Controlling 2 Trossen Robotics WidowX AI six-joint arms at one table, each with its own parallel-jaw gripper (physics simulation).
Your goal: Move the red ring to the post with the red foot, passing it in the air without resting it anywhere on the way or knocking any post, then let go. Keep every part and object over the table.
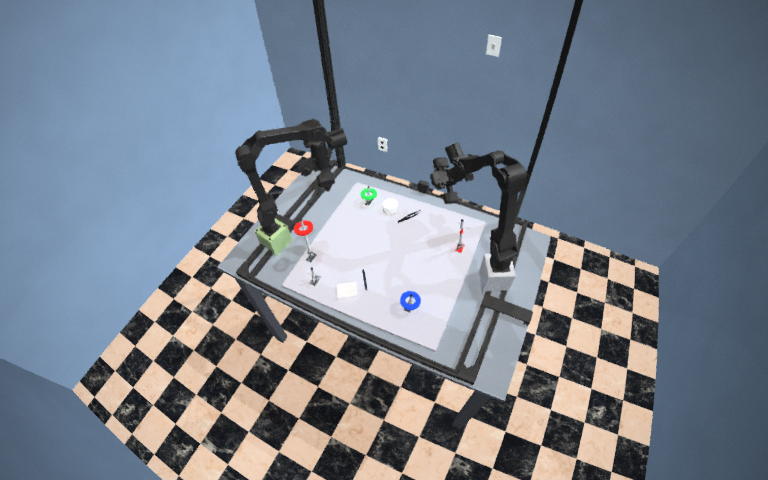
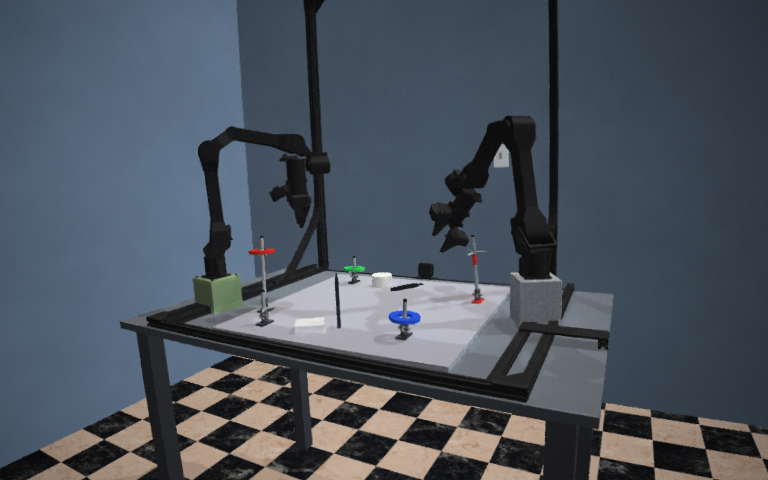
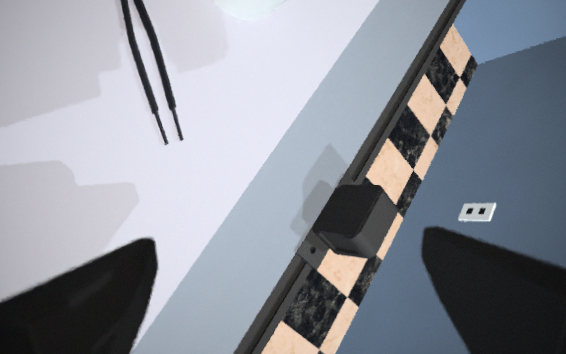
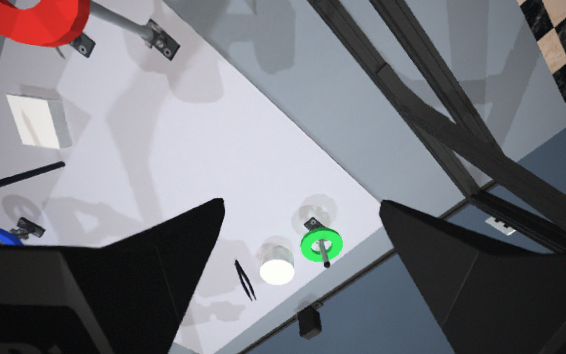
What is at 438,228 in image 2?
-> My left gripper.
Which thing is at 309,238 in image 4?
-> A green ring.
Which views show my right gripper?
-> Image 1, image 2 and image 4 only.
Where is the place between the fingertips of my left gripper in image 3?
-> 291,247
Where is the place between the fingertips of my right gripper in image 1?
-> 326,183
